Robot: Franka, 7 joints.
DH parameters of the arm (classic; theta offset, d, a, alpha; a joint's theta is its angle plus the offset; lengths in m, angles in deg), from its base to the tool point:
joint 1: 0 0.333 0 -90
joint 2: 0 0 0 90
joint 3: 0 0.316 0.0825 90
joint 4: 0 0 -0.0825 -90
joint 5: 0 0.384 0 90
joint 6: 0 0 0.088 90
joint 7: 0 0.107 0 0
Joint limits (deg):
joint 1: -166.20..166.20
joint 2: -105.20..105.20
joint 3: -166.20..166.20
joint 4: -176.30..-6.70
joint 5: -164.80..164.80
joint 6: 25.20..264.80
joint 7: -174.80..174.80
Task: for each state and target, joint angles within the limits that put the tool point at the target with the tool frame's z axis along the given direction. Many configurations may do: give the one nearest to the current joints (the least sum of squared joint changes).
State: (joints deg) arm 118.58 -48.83 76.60 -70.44 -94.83 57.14 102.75
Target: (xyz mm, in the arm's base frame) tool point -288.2 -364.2 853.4 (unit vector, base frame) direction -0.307 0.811 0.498
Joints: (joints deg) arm 141.66 -33.35 70.76 -85.69 -90.95 82.83 102.75
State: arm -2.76 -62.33 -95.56 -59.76 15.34 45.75 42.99
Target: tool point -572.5 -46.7 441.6 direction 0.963 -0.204 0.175
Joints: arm -44.12 -70.95 -102.21 -72.17 31.82 36.93 42.99
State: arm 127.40 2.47 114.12 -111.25 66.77 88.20 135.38
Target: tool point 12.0 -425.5 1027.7 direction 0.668 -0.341 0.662
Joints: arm 144.20 8.87 135.70 -60.71 108.14 135.65 135.38
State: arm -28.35 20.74 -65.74 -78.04 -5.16 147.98 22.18
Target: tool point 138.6 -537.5 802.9 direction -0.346 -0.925 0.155
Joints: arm 3.06 42.32 -113.60 -97.08 -1.53 178.38 22.18
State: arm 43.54 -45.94 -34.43 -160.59 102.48 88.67 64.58
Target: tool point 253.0 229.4 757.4 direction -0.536 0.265 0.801
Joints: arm 67.19 -38.61 -26.87 -131.93 127.11 75.33 64.58
